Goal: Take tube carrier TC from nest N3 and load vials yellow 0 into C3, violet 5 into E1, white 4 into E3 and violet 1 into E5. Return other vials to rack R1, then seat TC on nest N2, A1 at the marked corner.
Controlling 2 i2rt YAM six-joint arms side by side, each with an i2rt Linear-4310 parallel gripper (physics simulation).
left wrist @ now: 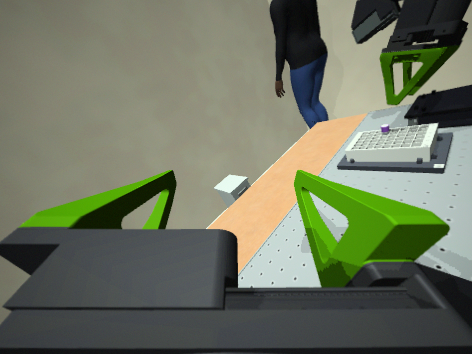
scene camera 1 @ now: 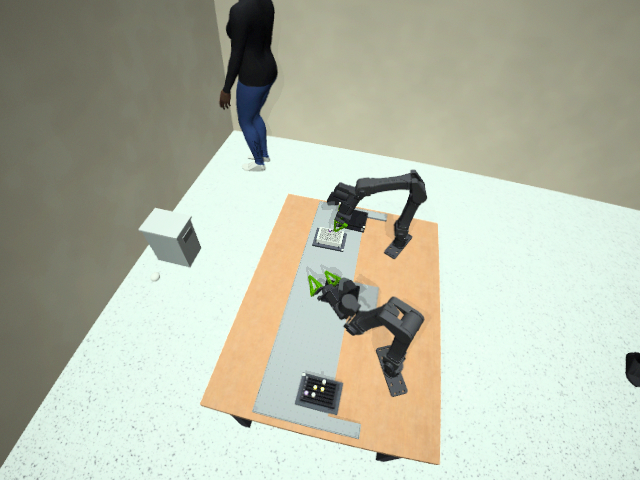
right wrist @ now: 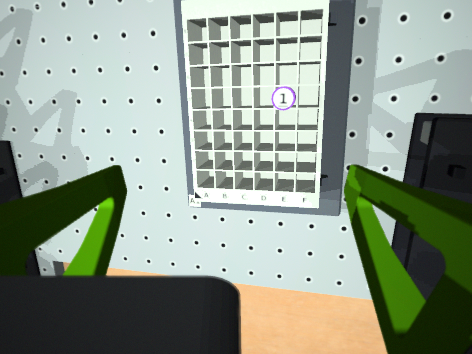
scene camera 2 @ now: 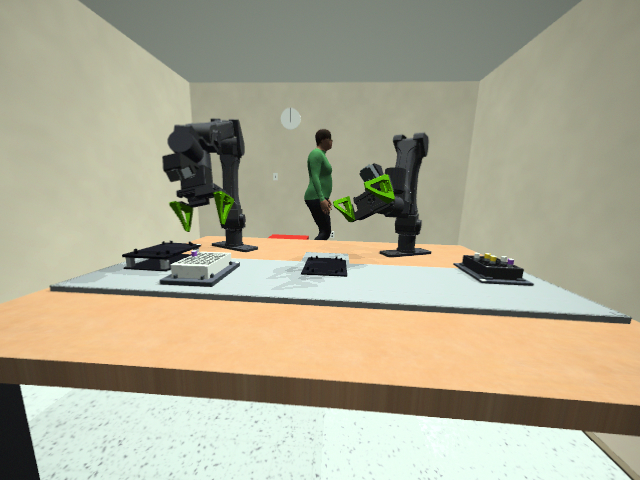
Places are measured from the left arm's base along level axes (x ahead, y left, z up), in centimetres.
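Pixels of known places: left gripper, fingertip midpoint: (left wrist: 235,176) (scene camera 1: 317,273) (scene camera 2: 348,195); right gripper, fingertip midpoint: (left wrist: 401,99) (scene camera 1: 336,226) (right wrist: 235,177) (scene camera 2: 204,228); left arm's base at its link origin: (scene camera 1: 390,370) (scene camera 2: 405,253); right arm's base at its link origin: (scene camera 1: 398,245) (scene camera 2: 234,247).
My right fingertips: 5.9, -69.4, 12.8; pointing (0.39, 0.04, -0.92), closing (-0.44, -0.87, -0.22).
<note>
Ahead of a thing's pixels: the offset from my right fingertips to its top centre, as dx, dy, dz. Level surfaces: height alone.
The white gridded carrier @[+2.3, -0.6, -7.2] (scene camera 1: 324,239) (scene camera 2: 187,271) (left wrist: 380,153) (right wrist: 250,6) sits on a dark nest @[+2.3, -0.6, -9.2] (scene camera 1: 328,248) (scene camera 2: 191,281) (left wrist: 390,166) (right wrist: 336,100), beside the marked corner label A1. The violet vial 1 @[+2.1, -2.7, -5.3] (scene camera 1: 329,230) (scene camera 2: 194,253) (left wrist: 385,128) (right wrist: 283,98) stands upright in its column E. A black rack @[+24.7, +72.0, -7.7] (scene camera 1: 325,400) (scene camera 2: 501,272) holds several white, yellow and violet vials; their numbers cannot be read. My right gripper (scene camera 1: 338,219) (scene camera 2: 205,227) (left wrist: 401,99) (right wrist: 235,177) is open above the carrier. My left gripper (scene camera 1: 317,274) (scene camera 2: 354,193) (left wrist: 235,176) is open over the board's middle.
A raised dark nest @[-12.7, -11.4, -6.5] (scene camera 1: 358,221) (scene camera 2: 162,250) (right wrist: 450,137) stands beside the carrier, at the left in scene camera 2. A lower dark nest @[+5.1, +31.4, -10.0] (scene camera 2: 324,266) lies mid-board. The perforated board @[dz -11.4] (scene camera 1: 289,351) (scene camera 2: 392,297) runs along the wooden table @[dz -12.8] (scene camera 1: 242,341) (scene camera 2: 310,341).
</note>
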